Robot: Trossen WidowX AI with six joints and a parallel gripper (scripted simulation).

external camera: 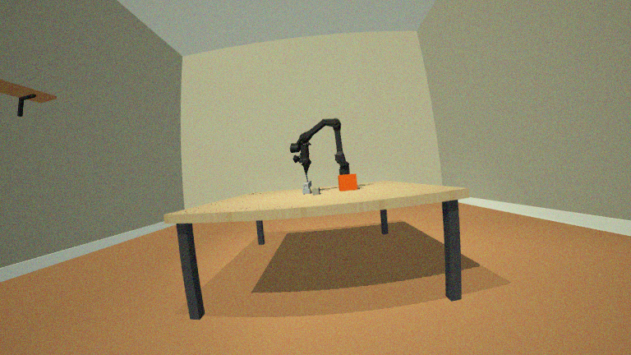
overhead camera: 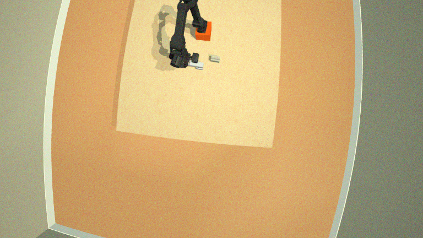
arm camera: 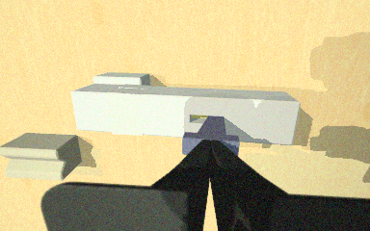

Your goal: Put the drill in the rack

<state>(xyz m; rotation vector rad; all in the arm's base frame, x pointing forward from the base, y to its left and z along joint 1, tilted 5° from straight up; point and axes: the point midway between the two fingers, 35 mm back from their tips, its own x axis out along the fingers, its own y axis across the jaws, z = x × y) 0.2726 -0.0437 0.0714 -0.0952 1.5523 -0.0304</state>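
Right now my gripper tip is 3 cm above the bluish-purple key. The rest, counted from my gripper tip: grey block 19 cm to the left, 11 cm below, 9 cm behind.
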